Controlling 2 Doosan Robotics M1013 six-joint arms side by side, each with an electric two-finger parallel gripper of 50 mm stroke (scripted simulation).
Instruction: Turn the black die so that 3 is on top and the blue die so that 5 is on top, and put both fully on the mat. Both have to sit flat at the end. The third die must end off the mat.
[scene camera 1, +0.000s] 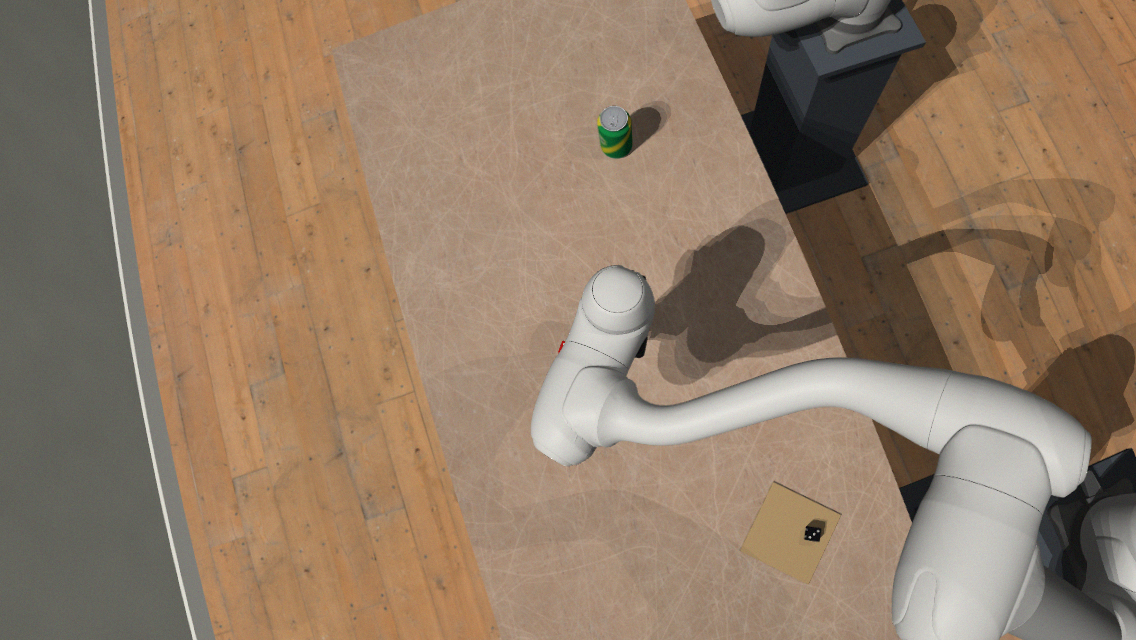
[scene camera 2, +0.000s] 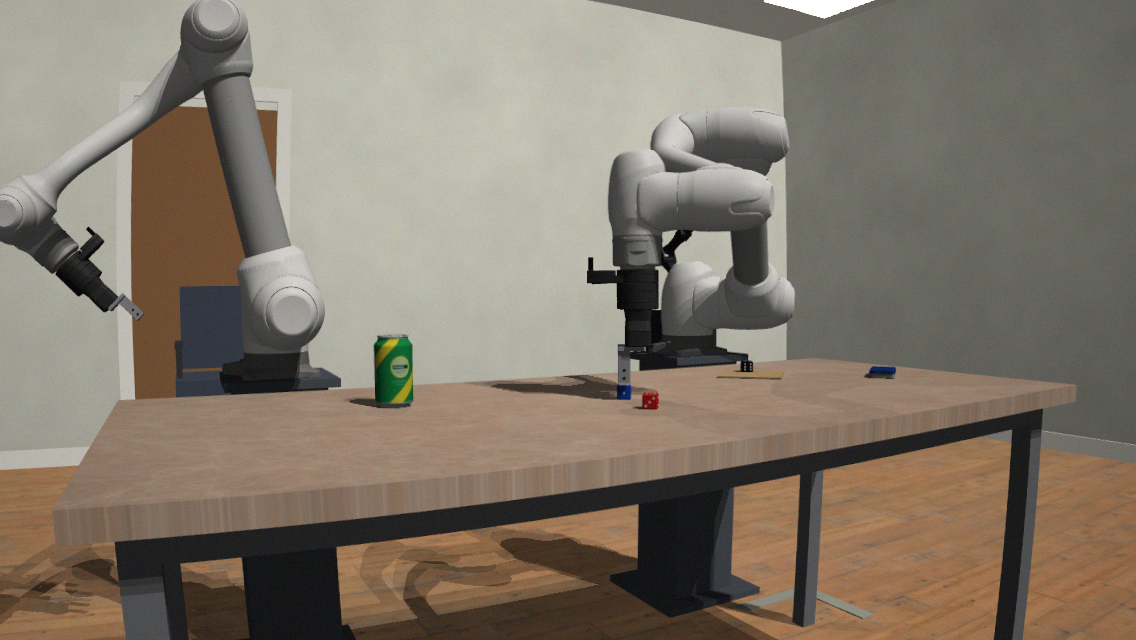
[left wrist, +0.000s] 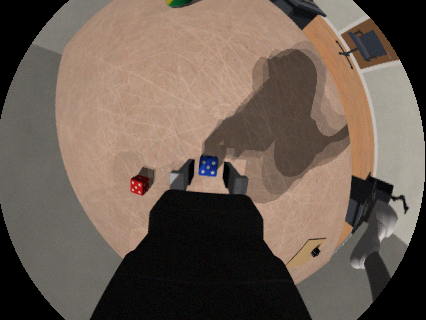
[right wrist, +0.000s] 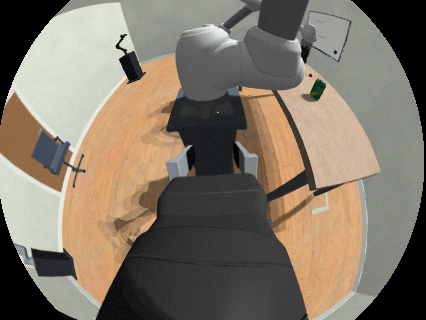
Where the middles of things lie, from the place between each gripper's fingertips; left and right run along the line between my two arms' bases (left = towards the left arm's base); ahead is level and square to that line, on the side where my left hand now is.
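My left gripper (scene camera 2: 623, 381) is 5 cm above the tan mat (scene camera 1: 776, 537), and it is also 15 cm past the mat and 44 cm to the right of it.
My right hand (scene camera 2: 141, 317), meanwhile, is 128 cm to the right of the tan mat. I find that hand 16 cm above the mat and 53 cm short of it.
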